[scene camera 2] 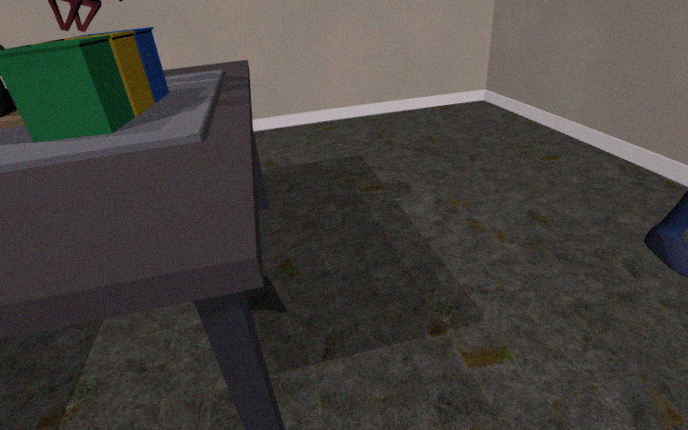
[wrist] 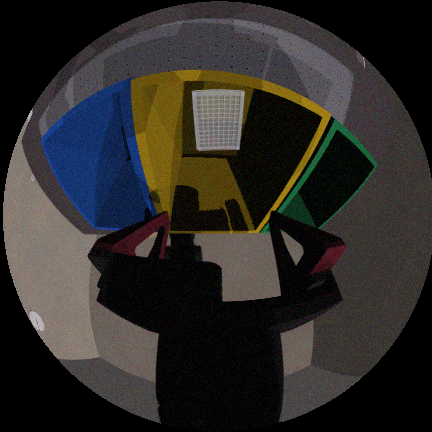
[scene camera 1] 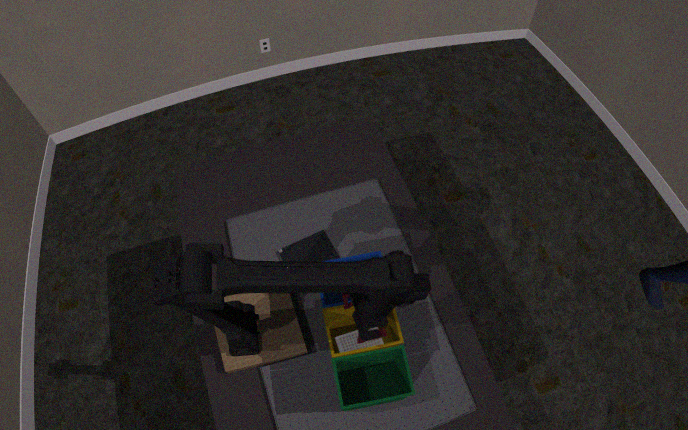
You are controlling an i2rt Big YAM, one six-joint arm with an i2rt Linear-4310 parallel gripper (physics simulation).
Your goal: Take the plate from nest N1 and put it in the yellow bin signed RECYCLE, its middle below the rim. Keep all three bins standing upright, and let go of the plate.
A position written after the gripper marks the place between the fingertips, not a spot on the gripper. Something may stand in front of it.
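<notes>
The gripper is visible at (scene camera 1: 353, 325), and also in the wrist view, at (wrist: 218, 216).
</notes>
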